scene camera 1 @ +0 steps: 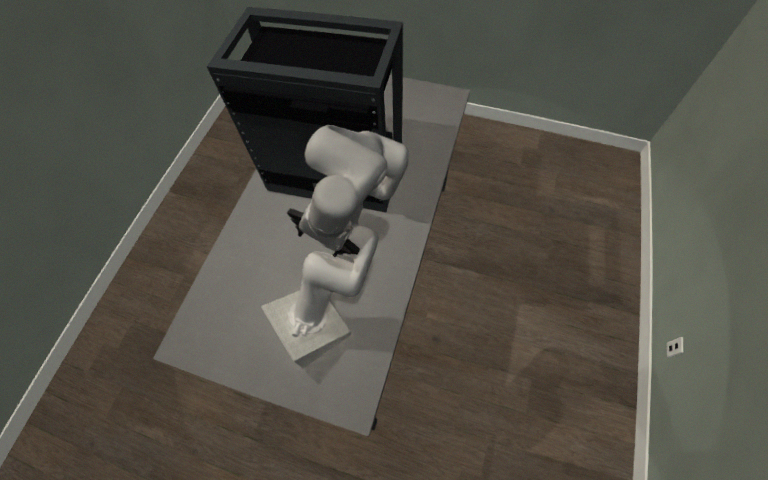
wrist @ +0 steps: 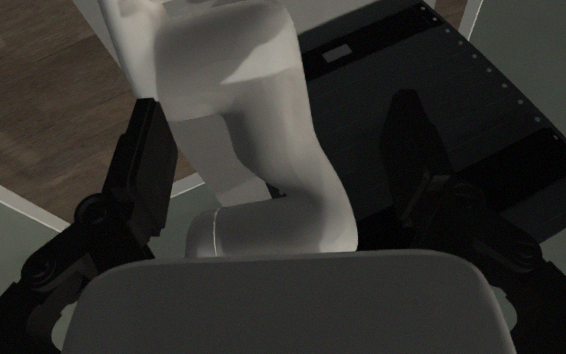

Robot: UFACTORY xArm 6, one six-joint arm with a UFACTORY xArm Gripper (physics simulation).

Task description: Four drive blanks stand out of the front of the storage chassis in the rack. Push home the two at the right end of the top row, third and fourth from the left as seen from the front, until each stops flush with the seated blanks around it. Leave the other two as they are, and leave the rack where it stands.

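Seen in the pictures: gripper, fingertip midpoint: (scene camera 1: 320, 241) (wrist: 277, 119); arm's base, origin of the base link: (scene camera 1: 307, 317).
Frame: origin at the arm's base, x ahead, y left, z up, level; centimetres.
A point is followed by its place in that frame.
Observation:
The dark rack (scene camera 1: 294, 77) @[x 49.2, y 8.2, z 54.4 cm] (wrist: 361, 117) @[x 48.9, y 5.8, z 21.2 cm] stands upright at the back end of the table. A black band (scene camera 1: 300, 110) @[x 44.6, y 6.5, z 47.1 cm] crosses its upper front, and another band (wrist: 380, 37) @[x 49.1, y 19.8, z 4.5 cm] with a small light label (wrist: 337, 53) @[x 48.9, y 9.7, z 3.8 cm] crosses its lower front. The storage chassis and its drive blanks cannot be told apart in either view; the front is very dark and the arm covers part of it. My gripper (scene camera 1: 317, 243) @[x 6.3, y -11.1, z 46.9 cm] (wrist: 277, 119) @[x 6.3, y -11.1, z 46.9 cm] is open, with nothing between its fingers. It hangs in front of the rack, apart from it, between the rack and the arm's base.
The white arm (scene camera 1: 345, 152) @[x 9.2, y -19.8, z 76.1 cm] (wrist: 270, 115) @[x 19.1, y -10.7, z 36.0 cm] folds beside the gripper and covers the rack's lower right front. Its base plate (scene camera 1: 283, 325) @[x -5.0, y 5.8, z 3.4 cm] sits on the grey table (scene camera 1: 226, 316) @[x -4.2, y 30.8, z -7.5 cm]. The table's right edge runs close to the arm. Walls stand behind the rack and at the right.

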